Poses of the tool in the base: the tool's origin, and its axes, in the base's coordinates. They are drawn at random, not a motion.
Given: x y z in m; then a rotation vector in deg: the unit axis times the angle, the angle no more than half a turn.
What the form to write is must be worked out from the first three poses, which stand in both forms.
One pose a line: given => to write
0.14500, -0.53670, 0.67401, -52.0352, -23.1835, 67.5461 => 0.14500, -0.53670, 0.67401, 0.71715, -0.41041, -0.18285, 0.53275
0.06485, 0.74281, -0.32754, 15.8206, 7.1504, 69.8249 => 0.06485, 0.74281, -0.32754, 0.80927, 0.12917, 0.05838, 0.57008
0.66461, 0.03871, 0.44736, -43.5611, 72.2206, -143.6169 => 0.66461, 0.03871, 0.44736, 0.11710, -0.25975, 0.43064, -0.85637
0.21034, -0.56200, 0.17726, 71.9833, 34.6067, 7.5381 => 0.21034, -0.56200, 0.17726, 0.76478, 0.57810, 0.27793, 0.06054
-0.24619, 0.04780, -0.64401, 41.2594, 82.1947, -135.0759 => -0.24619, 0.04780, -0.64401, 0.14424, 0.24984, 0.49773, -0.81795
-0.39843, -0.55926, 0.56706, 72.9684, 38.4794, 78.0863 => -0.39843, -0.55926, 0.56706, 0.54764, 0.53749, 0.28344, 0.57519
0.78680, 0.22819, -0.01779, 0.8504, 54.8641, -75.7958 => 0.78680, 0.22819, -0.01779, 0.68472, 0.00662, 0.42732, -0.59035
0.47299, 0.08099, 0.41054, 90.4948, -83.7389, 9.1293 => 0.47299, 0.08099, 0.41054, 0.47231, 0.64518, -0.59702, 0.06509
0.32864, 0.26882, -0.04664, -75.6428, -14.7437, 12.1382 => 0.32864, 0.26882, -0.04664, 0.77706, -0.61028, -0.11895, 0.09793
